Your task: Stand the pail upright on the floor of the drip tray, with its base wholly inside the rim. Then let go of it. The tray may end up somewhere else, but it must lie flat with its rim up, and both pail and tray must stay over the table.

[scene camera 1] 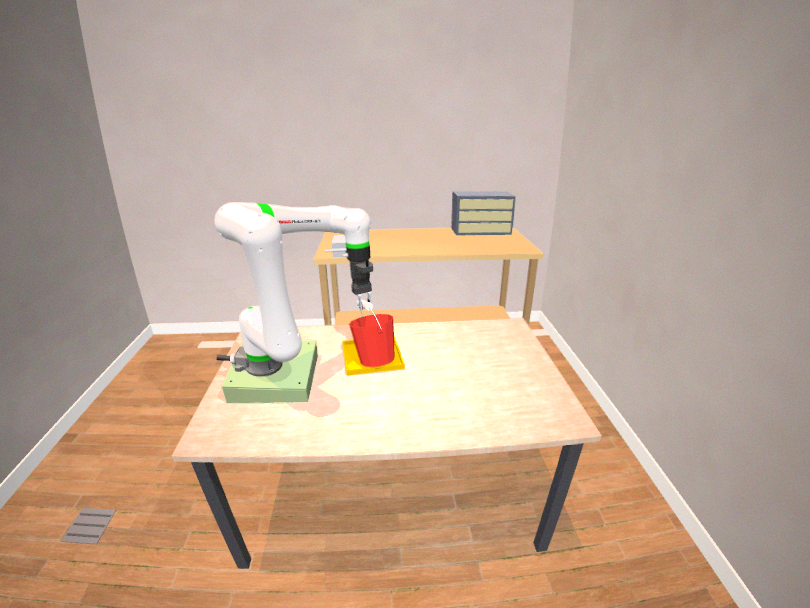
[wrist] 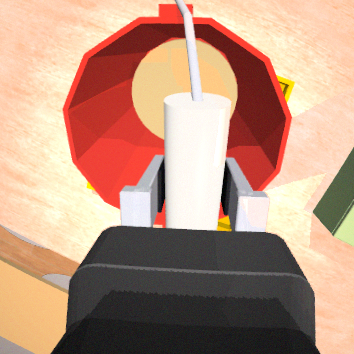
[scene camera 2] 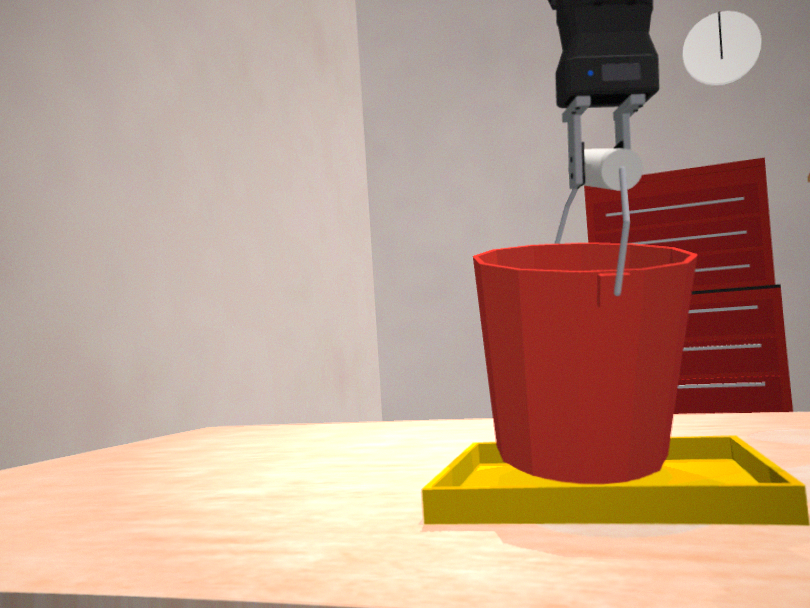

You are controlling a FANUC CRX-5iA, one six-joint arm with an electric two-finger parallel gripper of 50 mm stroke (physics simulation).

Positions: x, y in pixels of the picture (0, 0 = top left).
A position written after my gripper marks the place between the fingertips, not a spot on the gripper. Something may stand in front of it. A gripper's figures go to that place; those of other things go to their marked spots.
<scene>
My gripper (scene camera 2: 600, 185): 69 cm from the lens. A yellow drip tray (scene camera 2: 706, 480): 69 cm from the lens. A red pail (scene camera 2: 583, 342): 62 cm from the lens. The marked spots on the yellow drip tray and the red pail are 15 cm apart.
</scene>
